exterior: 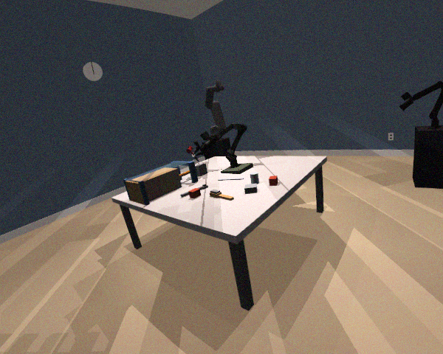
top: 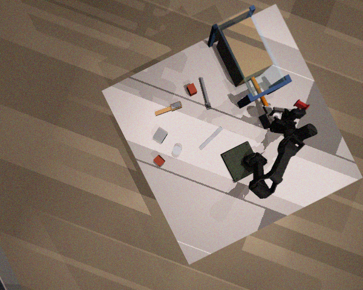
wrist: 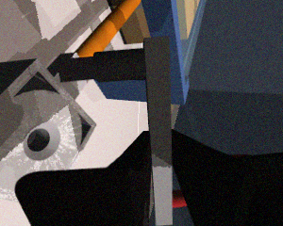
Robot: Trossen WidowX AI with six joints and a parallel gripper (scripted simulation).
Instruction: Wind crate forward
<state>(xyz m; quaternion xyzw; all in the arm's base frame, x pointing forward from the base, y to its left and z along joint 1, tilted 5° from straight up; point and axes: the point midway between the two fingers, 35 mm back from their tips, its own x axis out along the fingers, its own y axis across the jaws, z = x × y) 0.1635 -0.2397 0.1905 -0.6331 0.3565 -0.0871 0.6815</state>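
Now: gripper tip 2 cm past the red knob, 5 cm to the left of it and 4 cm below it. Round my gripper tip: winch handle (1 cm behind, 1 cm to the right, 1 cm above); then blue frame (13 cm ahead, 1 cm to the left, 7 cm below); then grey winch (4 cm behind, 14 cm below).
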